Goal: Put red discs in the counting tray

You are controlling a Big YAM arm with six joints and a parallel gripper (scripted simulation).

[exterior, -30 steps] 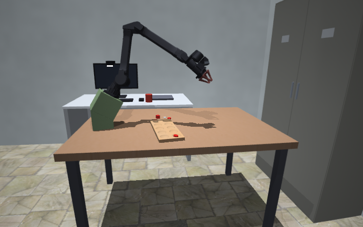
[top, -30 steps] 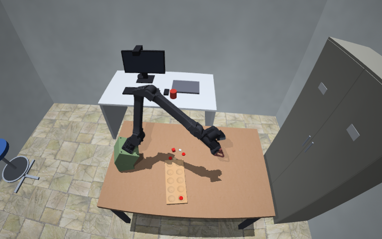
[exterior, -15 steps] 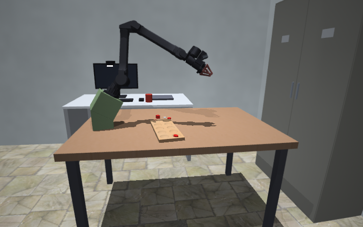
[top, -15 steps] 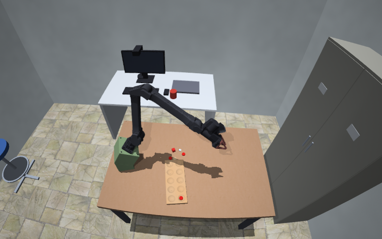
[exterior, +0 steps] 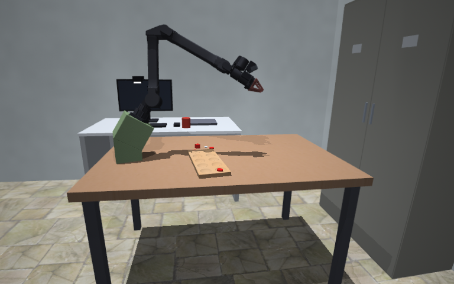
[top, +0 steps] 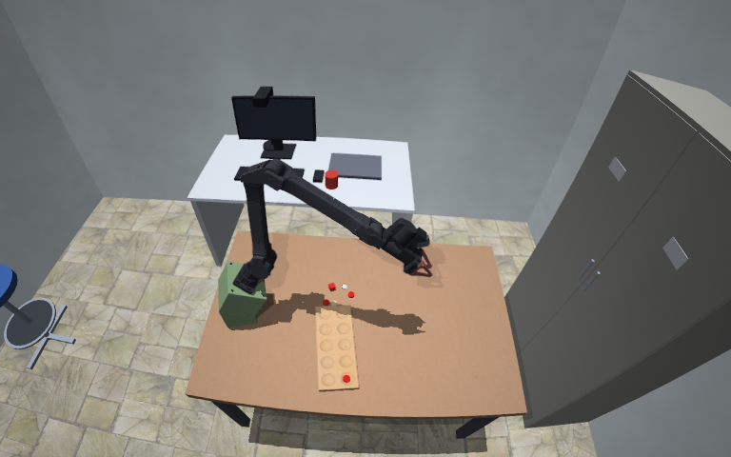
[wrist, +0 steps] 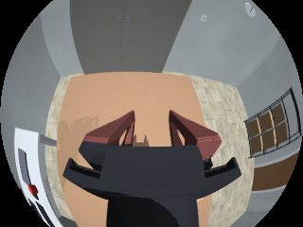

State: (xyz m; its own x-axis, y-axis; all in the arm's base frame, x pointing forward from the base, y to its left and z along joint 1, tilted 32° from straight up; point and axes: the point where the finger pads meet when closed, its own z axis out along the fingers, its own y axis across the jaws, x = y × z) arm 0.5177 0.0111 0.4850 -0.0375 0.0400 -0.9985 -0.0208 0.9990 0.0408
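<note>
My gripper is now 380 mm above the white piece, 340 mm past it and 90 mm to the right of it. Also, from my hand: wooden counting tray (370 mm below, 280 mm behind, 210 mm to the right); red cube (390 mm behind, 370 mm below, 60 mm to the left); tan disc (380 mm below, 350 mm behind, 10 mm to the right).
</note>
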